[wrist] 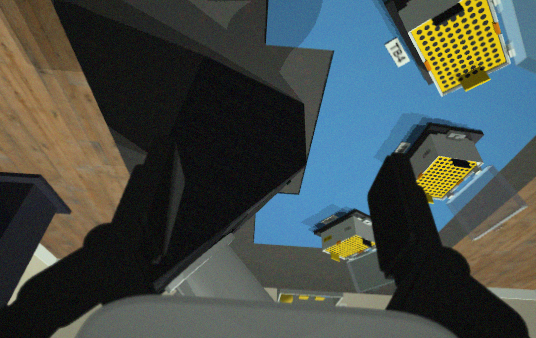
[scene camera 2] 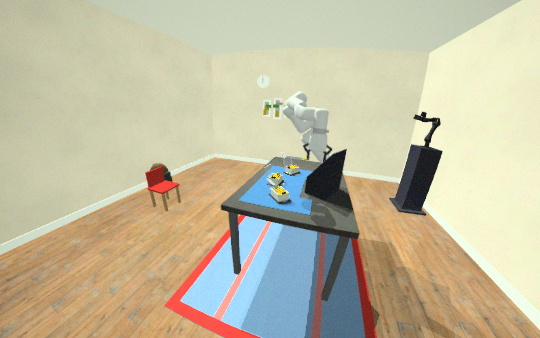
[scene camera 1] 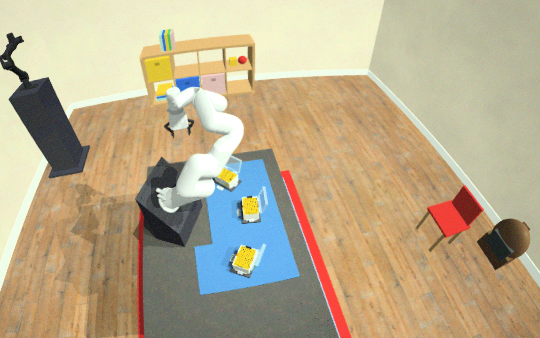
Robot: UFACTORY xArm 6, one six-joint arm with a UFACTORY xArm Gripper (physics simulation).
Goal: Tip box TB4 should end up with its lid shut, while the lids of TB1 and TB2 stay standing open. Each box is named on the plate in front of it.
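Seen in the pictures: gripper, fingertip midpoint: (wrist: 278,166) (scene camera 2: 315,160) (scene camera 1: 181,135); arm's base, origin of the base link: (wrist: 199,259) (scene camera 2: 327,162) (scene camera 1: 168,200).
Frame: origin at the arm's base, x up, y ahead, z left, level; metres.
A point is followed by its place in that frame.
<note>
TB4 (scene camera 1: 245,259) (scene camera 2: 292,170) (wrist: 461,47) is the box with a yellow perforated rack at the near end of the mat in scene camera 1; its plate (wrist: 397,52) @[x -0.234, y 0.272, z 0.226 m] reads TB4. Its clear lid (scene camera 1: 260,254) (wrist: 524,35) stands open. The middle box (scene camera 1: 250,209) @[x -0.182, y 0.414, z -0.010 m] (scene camera 2: 275,179) (wrist: 445,175) @[x -0.179, y 0.423, z 0.021 m] has its lid (scene camera 1: 263,198) @[x -0.139, y 0.493, z 0.016 m] (wrist: 485,197) @[x -0.141, y 0.490, z 0.012 m] open. The third box (scene camera 1: 227,177) @[x -0.179, y 0.328, z 0.250 m] (scene camera 2: 280,194) @[x -0.179, y 0.306, z 0.324 m] (wrist: 348,242) has its lid (scene camera 1: 233,163) (wrist: 370,271) open. Which is TB1 or TB2 is unreadable. My gripper (scene camera 1: 181,134) @[x 0.104, y 0.099, z 0.364 m] (scene camera 2: 317,158) @[x 0.104, y 0.099, z 0.364 m] (wrist: 278,166) @[x 0.104, y 0.099, z 0.364 m] is open and empty, high above and away from the boxes.
The boxes stand on a blue mat (scene camera 1: 225,280) @[x -0.236, y 0.205, z -0.374 m] (scene camera 2: 257,196) @[x -0.236, y 0.481, z 0.310 m] (wrist: 350,115) @[x -0.236, y 0.235, z 0.101 m] on a dark table (scene camera 1: 170,300) @[x -0.239, y -0.083, z -0.432 m] (scene camera 2: 232,203) @[x -0.239, y 0.609, z 0.462 m]. The arm's black pedestal (scene camera 1: 182,227) @[x -0.113, y 0.040, z -0.098 m] (scene camera 2: 327,175) @[x -0.040, y 0.003, z 0.192 m] (wrist: 240,115) @[x -0.145, y 0.053, z 0.167 m] stands beside the mat. A shelf unit (scene camera 1: 200,44), a red chair (scene camera 1: 447,220) (scene camera 2: 163,187) and a dark column (scene camera 1: 47,120) (scene camera 2: 417,177) stand around.
</note>
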